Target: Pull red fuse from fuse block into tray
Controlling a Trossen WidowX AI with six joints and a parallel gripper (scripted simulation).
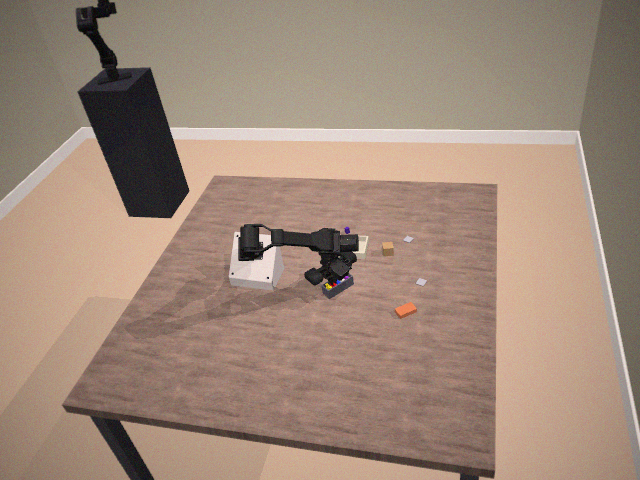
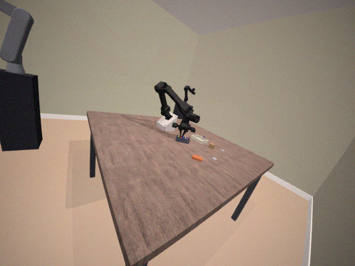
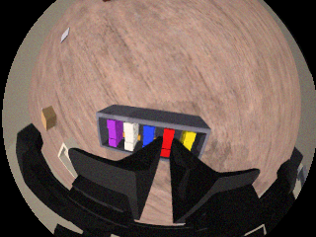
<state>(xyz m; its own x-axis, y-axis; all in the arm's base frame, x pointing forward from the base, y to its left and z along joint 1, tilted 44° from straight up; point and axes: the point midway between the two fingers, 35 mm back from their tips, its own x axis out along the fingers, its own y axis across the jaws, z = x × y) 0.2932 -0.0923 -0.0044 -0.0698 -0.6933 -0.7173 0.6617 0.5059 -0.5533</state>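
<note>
The cream tray is 23 cm to the left of my gripper tip, 3 cm below it and 2 cm ahead of it. The rest, counted from my gripper tip: tan cube 22 cm to the left, 16 cm ahead, 2 cm below; red fuse 1 cm below; small purple object 33 cm to the left, 2 cm below, 1 cm behind.
</note>
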